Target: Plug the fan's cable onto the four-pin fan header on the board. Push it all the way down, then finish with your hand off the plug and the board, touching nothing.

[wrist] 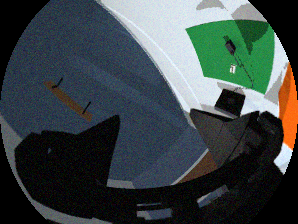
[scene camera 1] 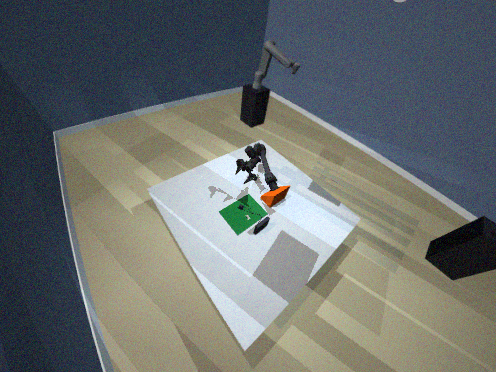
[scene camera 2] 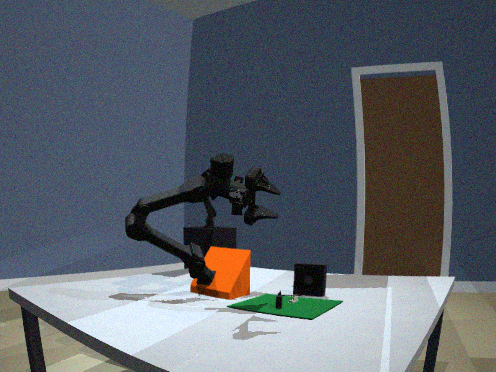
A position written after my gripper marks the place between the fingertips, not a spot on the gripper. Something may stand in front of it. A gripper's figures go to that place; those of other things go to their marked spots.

Scene:
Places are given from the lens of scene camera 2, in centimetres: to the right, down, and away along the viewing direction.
my gripper (scene camera 2: 279, 205): 9, 6, 126
black fan (scene camera 2: 308, 277): 21, 32, 147

